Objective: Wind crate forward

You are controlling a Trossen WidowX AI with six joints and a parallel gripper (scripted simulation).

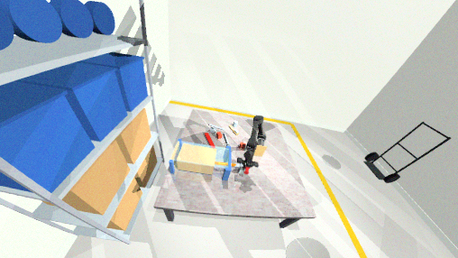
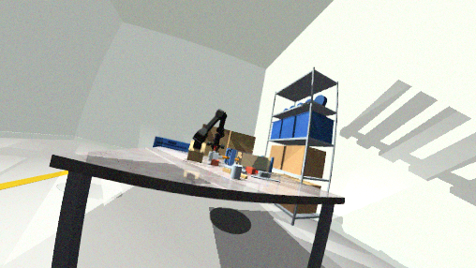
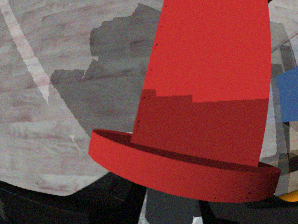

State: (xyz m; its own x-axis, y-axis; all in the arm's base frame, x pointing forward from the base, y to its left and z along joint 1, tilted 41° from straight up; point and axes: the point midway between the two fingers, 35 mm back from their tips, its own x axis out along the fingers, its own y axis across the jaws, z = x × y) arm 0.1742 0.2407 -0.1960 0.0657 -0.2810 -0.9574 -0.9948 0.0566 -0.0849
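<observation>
My gripper tip is 80 mm to the left of the winch, 60 mm above it and 20 mm past it. The rest, counted from my gripper tip: red bar (370 mm to the right, 360 mm ahead, 80 mm below).
</observation>
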